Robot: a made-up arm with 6 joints. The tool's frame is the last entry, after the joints. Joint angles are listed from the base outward.
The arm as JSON. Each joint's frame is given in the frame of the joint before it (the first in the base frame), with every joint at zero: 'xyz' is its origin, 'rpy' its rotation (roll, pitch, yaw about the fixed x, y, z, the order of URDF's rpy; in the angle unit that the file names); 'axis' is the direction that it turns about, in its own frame. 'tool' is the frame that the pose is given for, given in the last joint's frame.
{
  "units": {
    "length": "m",
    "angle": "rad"
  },
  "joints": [
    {
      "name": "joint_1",
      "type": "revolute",
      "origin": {
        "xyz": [
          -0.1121,
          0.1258,
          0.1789
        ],
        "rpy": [
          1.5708,
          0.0,
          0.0
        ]
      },
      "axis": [
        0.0,
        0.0,
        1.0
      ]
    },
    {
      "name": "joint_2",
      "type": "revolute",
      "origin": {
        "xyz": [
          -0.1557,
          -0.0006,
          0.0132
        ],
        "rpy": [
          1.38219,
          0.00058,
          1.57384
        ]
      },
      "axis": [
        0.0,
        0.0,
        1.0
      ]
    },
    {
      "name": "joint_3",
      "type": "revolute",
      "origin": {
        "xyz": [
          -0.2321,
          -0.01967,
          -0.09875
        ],
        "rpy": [
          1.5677,
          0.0,
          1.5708
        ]
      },
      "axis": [
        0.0,
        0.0,
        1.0
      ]
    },
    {
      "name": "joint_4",
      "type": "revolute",
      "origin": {
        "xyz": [
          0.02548,
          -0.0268,
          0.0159
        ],
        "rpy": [
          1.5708,
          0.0,
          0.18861
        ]
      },
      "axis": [
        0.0,
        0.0,
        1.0
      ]
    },
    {
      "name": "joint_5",
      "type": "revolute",
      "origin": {
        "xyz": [
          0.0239,
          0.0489,
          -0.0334
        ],
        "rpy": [
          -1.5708,
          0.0,
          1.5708
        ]
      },
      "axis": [
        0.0,
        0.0,
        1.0
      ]
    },
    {
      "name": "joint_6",
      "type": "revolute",
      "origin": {
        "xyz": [
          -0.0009,
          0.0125,
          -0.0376
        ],
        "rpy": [
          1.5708,
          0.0,
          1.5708
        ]
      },
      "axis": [
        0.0,
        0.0,
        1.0
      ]
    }
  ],
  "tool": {
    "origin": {
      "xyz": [
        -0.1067,
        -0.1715,
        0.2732
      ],
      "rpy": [
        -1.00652,
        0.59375,
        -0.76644
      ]
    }
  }
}
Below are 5 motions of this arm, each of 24 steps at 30 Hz.
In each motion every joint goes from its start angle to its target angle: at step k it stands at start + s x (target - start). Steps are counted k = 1, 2, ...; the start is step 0. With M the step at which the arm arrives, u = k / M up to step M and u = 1 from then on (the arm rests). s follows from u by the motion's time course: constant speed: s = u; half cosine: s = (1 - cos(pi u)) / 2; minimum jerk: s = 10 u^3 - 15 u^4 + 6 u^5.
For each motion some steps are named. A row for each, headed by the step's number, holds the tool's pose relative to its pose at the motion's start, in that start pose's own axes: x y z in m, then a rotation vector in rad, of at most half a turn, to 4 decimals.
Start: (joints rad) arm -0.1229 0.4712 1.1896 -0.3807 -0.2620 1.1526
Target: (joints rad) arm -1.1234 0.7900 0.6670 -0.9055 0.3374 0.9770
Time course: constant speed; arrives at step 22
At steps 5, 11, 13, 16, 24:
5: -0.0182 0.0514 -0.0683 0.3982 0.0658 -0.0939
11: -0.0264 0.1565 -0.1124 0.8718 0.0978 -0.2048
13: -0.0236 0.1973 -0.1147 1.0263 0.0966 -0.2440
16: -0.0129 0.2594 -0.1055 1.2525 0.0834 -0.3069
24: 0.0337 0.3688 -0.0460 1.6765 0.0170 -0.4564

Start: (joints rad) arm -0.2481 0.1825 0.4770 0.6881 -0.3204 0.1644
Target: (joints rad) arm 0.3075 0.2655 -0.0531 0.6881 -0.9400 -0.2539
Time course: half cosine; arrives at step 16
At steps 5, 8, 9, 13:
5: -0.0622 0.0715 -0.0458 0.1499 0.0360 -0.2478
8: -0.1138 0.1897 -0.0930 0.3503 0.0602 -0.5497
9: -0.1233 0.2368 -0.1062 0.4239 0.0631 -0.6531
13: -0.1186 0.4002 -0.1348 0.6737 0.0516 -0.9796

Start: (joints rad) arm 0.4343 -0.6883 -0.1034 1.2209 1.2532 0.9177
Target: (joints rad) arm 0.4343 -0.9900 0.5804 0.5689 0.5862 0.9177
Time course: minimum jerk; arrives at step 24
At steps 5, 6, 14, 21, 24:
5: -0.0138 0.0039 0.0023 -0.0334 -0.0522 -0.0628
6: -0.0219 0.0066 0.0035 -0.0543 -0.0836 -0.1001
14: -0.1058 0.0610 -0.0007 -0.4032 -0.5275 -0.5488
21: -0.1254 0.0851 -0.0142 -0.6484 -0.8020 -0.7188
24: -0.1259 0.0857 -0.0148 -0.6606 -0.8155 -0.7246

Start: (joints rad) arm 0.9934 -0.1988 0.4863 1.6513 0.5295 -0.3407
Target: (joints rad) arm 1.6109 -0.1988 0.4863 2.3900 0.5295 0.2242
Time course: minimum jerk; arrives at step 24
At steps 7, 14, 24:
7: -0.0564 0.0268 0.0340 -0.0253 0.0394 -0.1056
14: -0.1898 0.1385 0.2073 -0.1914 0.2418 -0.4039
24: -0.2126 0.2247 0.3667 -0.3603 0.4471 -0.5428

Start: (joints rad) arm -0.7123 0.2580 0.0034 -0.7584 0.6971 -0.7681
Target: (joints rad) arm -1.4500 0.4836 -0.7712 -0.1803 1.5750 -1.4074
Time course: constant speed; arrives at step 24
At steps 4, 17, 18, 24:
4: -0.0594 0.0210 -0.0227 0.0584 0.3132 -0.0951
17: -0.1687 0.0923 0.0351 0.0578 1.4350 -0.3898
18: -0.1676 0.0973 0.0425 0.0421 1.5253 -0.4093
24: -0.1324 0.1265 0.0700 -0.1141 2.0675 -0.5038

